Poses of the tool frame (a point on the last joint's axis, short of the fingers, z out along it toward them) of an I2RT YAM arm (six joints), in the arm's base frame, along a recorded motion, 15 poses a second.
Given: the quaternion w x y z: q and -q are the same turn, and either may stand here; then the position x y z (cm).
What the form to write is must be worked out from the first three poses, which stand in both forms.
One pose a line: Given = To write
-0.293 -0.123 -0.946 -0.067 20.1 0.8 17.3 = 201 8 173 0.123 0.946 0.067 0.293
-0.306 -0.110 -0.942 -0.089 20.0 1.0 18.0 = 200 10 180 0.110 0.942 0.089 0.306
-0.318 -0.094 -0.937 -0.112 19.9 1.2 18.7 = 199 12 187 0.094 0.937 0.112 0.318
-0.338 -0.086 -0.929 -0.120 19.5 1.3 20.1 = 195 13 201 0.086 0.929 0.120 0.338
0.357 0.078 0.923 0.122 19.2 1.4 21.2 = 192 14 212 0.078 0.923 0.122 0.357
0.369 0.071 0.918 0.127 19.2 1.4 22.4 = 192 14 224 0.071 0.918 0.127 0.369
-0.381 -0.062 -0.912 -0.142 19.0 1.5 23.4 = 190 15 234 0.062 0.912 0.142 0.381
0.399 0.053 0.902 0.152 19.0 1.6 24.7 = 190 16 247 0.053 0.902 0.152 0.399
